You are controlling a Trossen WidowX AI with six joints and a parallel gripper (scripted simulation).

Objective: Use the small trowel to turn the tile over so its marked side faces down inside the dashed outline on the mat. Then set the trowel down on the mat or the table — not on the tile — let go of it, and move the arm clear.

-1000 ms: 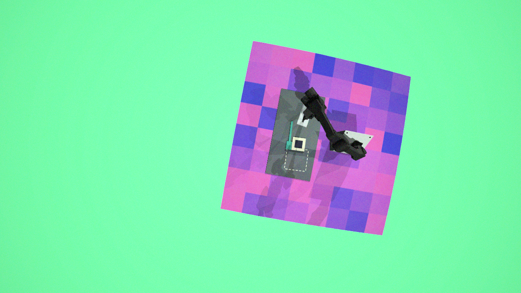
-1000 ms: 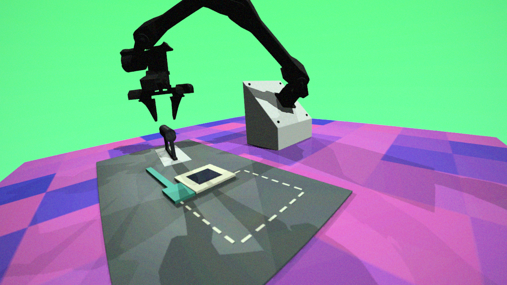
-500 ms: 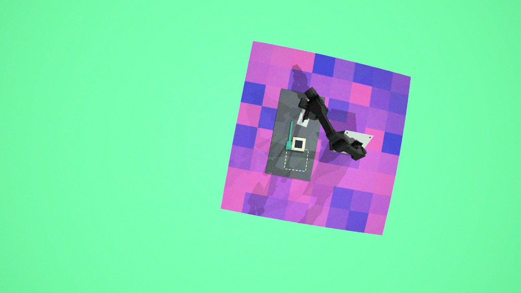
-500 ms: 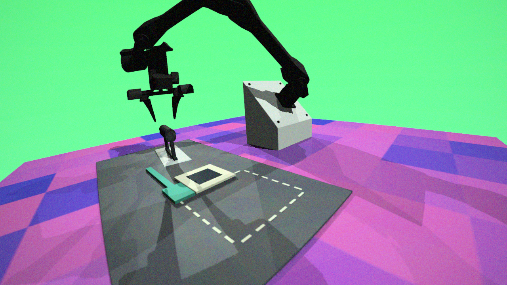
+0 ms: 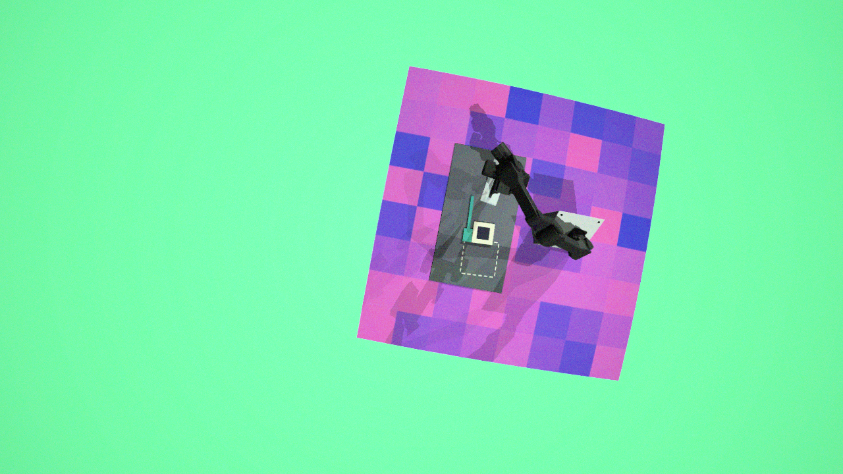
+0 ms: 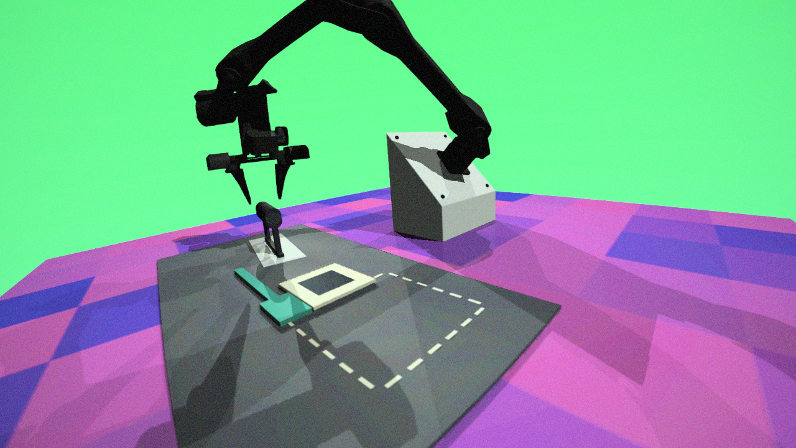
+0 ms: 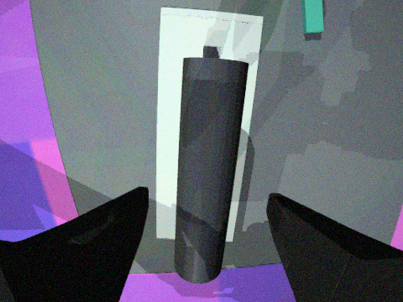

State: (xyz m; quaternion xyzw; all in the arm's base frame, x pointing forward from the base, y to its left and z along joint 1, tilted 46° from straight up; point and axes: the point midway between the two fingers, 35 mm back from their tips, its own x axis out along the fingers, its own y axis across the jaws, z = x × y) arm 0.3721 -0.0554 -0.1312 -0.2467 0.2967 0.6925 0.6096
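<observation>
My gripper tip is 20 mm to the right of the small trowel and 60 mm above it. The rest, counted from my gripper tip: cream tile: 20 mm behind, 240 mm to the left, 90 mm below; then dark mat: 20 mm ahead, 180 mm to the left, 110 mm below; then teal l-shaped strip: 60 mm ahead, 220 mm to the left, 90 mm below.
</observation>
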